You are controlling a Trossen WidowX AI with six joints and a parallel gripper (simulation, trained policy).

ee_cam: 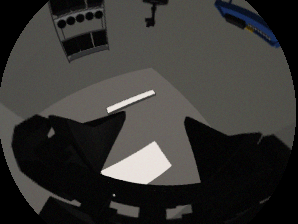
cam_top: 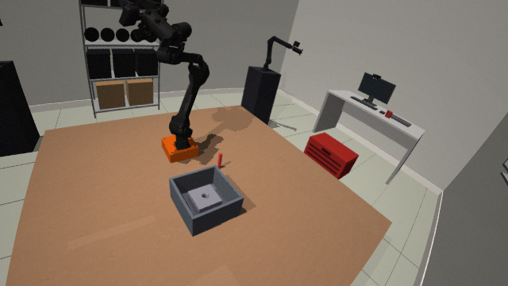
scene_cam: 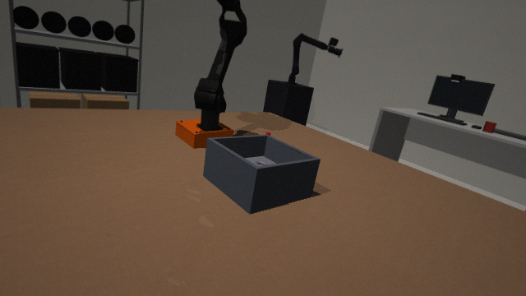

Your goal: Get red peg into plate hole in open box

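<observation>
Now: the red peg 600 mm below my gripper tip, 330 mm to the left of it and 190 mm ahead of it. Round my gripper tip: grey box (610 mm below, 370 mm ahead, 180 mm to the left); light grey plate (590 mm below, 370 mm ahead, 180 mm to the left).
</observation>
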